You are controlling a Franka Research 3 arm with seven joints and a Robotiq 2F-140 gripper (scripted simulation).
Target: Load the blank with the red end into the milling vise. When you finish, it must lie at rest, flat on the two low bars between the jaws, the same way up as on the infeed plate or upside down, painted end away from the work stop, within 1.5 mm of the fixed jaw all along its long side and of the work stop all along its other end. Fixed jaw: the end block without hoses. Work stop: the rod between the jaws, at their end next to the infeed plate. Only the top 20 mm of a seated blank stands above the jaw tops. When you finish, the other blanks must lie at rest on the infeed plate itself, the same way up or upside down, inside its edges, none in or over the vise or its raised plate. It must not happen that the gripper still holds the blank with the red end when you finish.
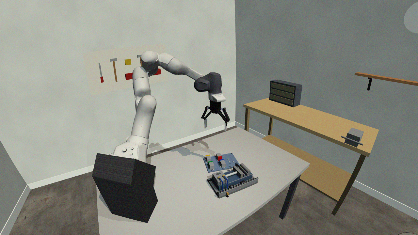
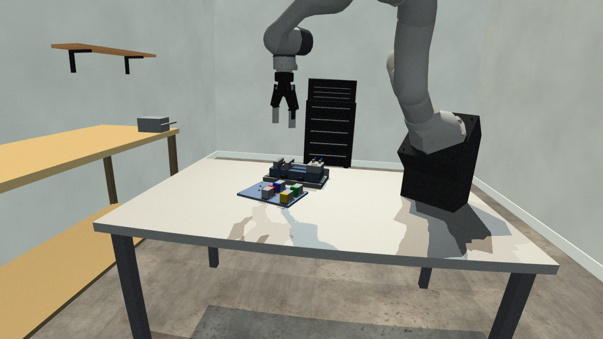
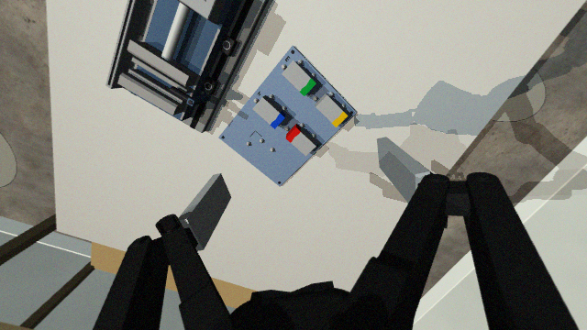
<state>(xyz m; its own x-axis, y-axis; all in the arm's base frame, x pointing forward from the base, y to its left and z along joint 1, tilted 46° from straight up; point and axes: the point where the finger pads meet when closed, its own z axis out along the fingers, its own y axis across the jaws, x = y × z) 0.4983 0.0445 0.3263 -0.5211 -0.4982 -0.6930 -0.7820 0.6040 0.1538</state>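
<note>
My gripper is now 40 mm short of the blue infeed plate and 320 mm above it. From my hand the other things lie so: blue-ended blank (40 mm ahead, 50 mm to the right, 290 mm below); yellow-ended blank (50 mm behind, 40 mm to the left, 290 mm below); green-ended blank (50 mm behind, 50 mm to the right, 290 mm below).
</note>
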